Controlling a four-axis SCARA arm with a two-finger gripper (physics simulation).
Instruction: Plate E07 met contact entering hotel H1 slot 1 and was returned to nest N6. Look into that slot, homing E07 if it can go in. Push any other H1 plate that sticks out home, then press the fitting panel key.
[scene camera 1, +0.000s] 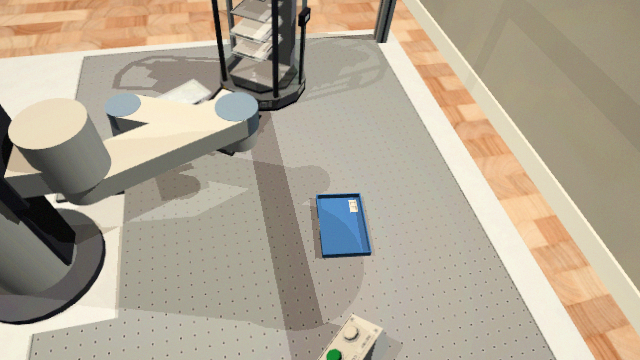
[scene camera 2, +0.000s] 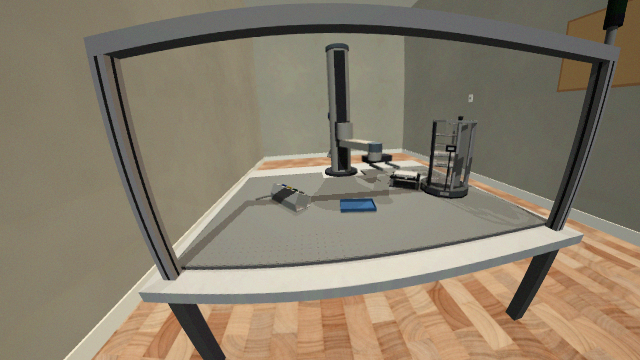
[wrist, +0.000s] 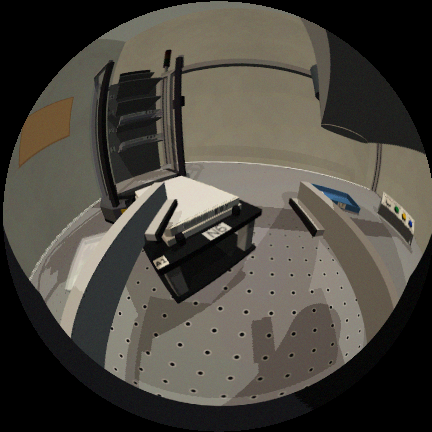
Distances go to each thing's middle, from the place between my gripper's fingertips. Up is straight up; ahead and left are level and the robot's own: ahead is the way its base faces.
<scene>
Now: the white plate (wrist: 199, 205) 4 cm ahead of my hand, 7 cm to the left of it and 3 cm below it. Round my hand: rack tower (scene camera 1: 279, 81) 16 cm ahead, 25 cm to the left, 10 cm above; then blue tray (scene camera 1: 342, 231) 25 cm ahead, 28 cm to the right, 9 cm below.
</scene>
